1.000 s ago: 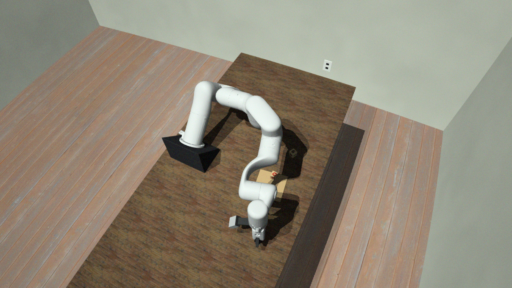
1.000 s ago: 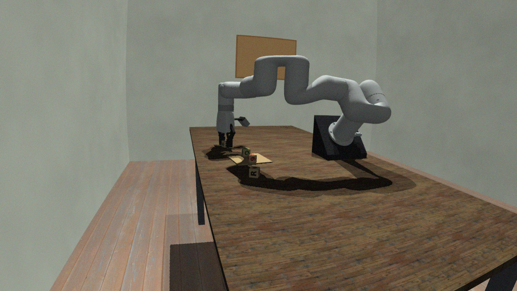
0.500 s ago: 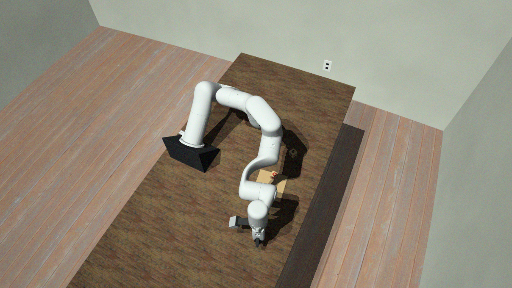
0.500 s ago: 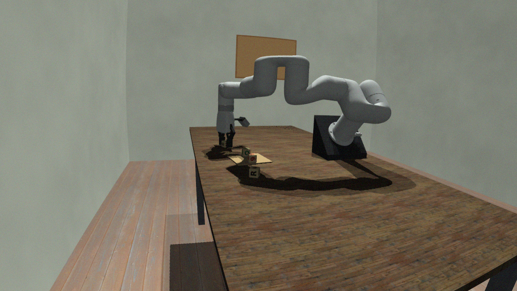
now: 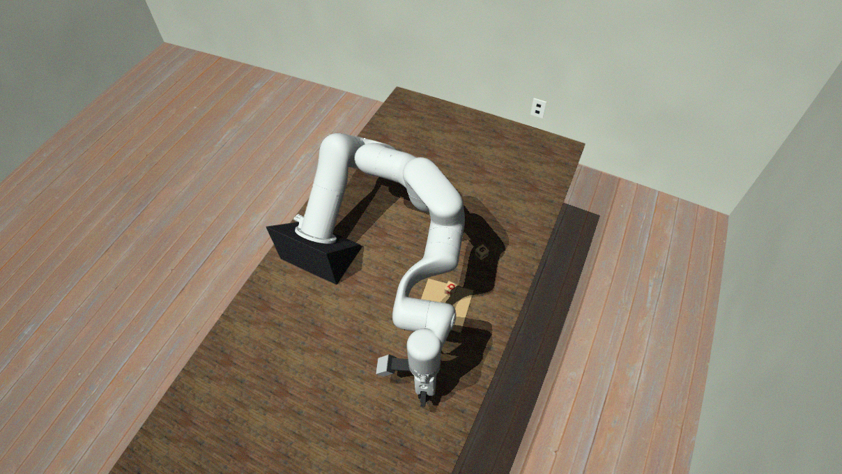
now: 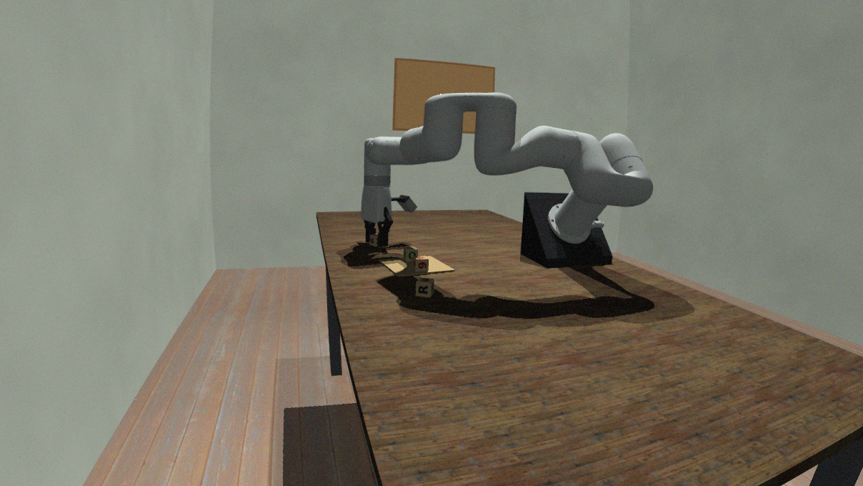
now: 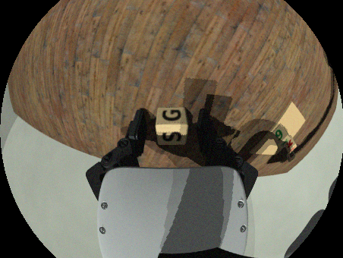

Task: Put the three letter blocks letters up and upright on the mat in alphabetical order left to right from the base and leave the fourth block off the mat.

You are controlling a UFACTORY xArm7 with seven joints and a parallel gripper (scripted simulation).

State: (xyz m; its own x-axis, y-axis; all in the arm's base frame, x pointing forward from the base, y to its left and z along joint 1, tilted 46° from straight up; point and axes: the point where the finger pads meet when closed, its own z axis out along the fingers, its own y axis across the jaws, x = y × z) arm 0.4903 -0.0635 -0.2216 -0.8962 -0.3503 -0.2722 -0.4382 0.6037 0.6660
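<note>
The S block lies right at my hand. Round my hand: red-marked block: 8 cm behind, 28 cm to the left; tan mat: 7 cm behind, 24 cm to the left, 2 cm below.
</note>
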